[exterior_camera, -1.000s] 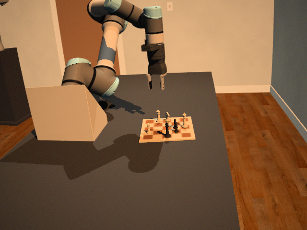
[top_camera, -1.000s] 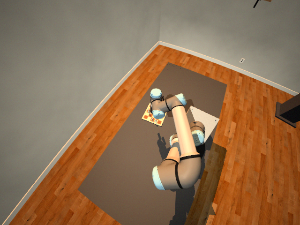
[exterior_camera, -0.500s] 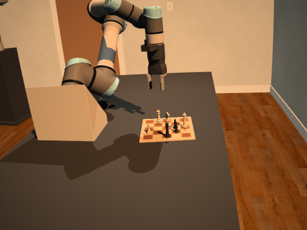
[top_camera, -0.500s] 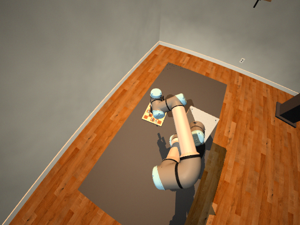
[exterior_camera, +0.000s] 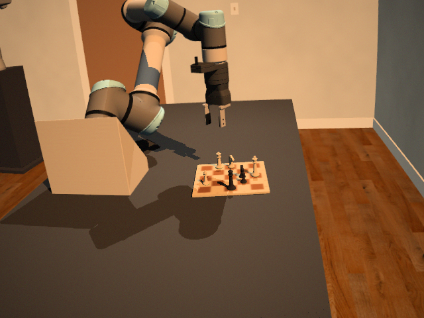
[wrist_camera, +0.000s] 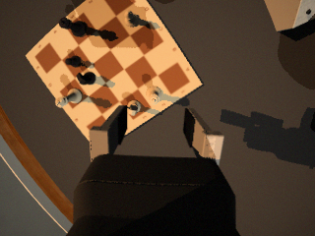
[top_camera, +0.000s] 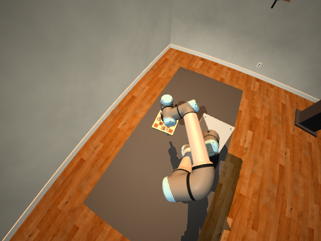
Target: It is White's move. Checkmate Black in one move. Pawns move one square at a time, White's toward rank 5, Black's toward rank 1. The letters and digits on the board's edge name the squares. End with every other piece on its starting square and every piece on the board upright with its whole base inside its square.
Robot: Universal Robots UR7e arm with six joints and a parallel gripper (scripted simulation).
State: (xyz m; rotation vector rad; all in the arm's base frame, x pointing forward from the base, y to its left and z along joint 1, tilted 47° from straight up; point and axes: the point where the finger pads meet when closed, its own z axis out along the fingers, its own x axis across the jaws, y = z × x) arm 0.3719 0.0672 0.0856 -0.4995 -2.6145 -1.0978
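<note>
Right now the white knight is 40 mm ahead of my hand, 10 mm to the left of it and 150 mm below it. Also, from my hand: board (60 mm ahead, 70 mm to the right, 160 mm below); then white pawn (10 mm behind, 120 mm to the right, 140 mm below); then white queen (130 mm ahead, 50 mm to the right, 130 mm below).
</note>
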